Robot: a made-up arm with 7 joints.
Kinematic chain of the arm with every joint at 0, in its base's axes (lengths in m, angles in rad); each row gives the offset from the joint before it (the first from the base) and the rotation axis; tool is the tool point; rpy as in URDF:
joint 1: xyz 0 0 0 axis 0.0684 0.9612 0.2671
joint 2: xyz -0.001 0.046 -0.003 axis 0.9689 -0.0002 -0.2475
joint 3: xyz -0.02 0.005 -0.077 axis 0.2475 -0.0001 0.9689
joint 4: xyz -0.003 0 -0.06 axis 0.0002 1 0
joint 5: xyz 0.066 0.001 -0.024 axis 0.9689 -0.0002 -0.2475
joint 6: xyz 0.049 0 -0.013 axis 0.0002 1 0
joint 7: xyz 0.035 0 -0.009 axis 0.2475 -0.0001 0.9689
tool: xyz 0 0 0 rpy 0 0.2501 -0.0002
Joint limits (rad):
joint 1: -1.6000..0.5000
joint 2: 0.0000..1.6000
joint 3: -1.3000..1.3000
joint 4: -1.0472..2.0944
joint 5: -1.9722..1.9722
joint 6: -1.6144..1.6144
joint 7: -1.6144..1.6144
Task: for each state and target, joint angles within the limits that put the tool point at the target. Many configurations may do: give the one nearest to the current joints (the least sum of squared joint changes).
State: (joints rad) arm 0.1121 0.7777 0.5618 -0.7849 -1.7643 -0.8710 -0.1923
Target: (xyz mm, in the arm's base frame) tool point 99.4 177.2 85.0
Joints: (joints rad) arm -0.1881 1.2445 0.8210 -0.3768 -1.8287 -0.8190 -0.1923
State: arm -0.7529 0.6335 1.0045 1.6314 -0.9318 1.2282 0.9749
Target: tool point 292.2 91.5 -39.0
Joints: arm -1.5109 0.4703 1.0049 1.4141 -0.9810 0.9729 0.9749
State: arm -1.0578 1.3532 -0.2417 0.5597 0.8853 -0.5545 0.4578
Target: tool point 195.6 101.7 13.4
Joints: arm -0.8749 1.3545 -0.3219 -0.1006 0.8105 -0.7606 0.4578
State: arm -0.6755 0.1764 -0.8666 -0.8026 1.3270 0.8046 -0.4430
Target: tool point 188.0 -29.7 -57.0
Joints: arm -0.7930 0.2898 -0.6905 -0.2092 1.2325 0.7969 -0.4430
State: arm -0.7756 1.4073 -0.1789 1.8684 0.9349 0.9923 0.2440
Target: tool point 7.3 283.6 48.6
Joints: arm -0.9088 1.5376 -0.7484 2.0760 1.0579 1.6033 0.2440
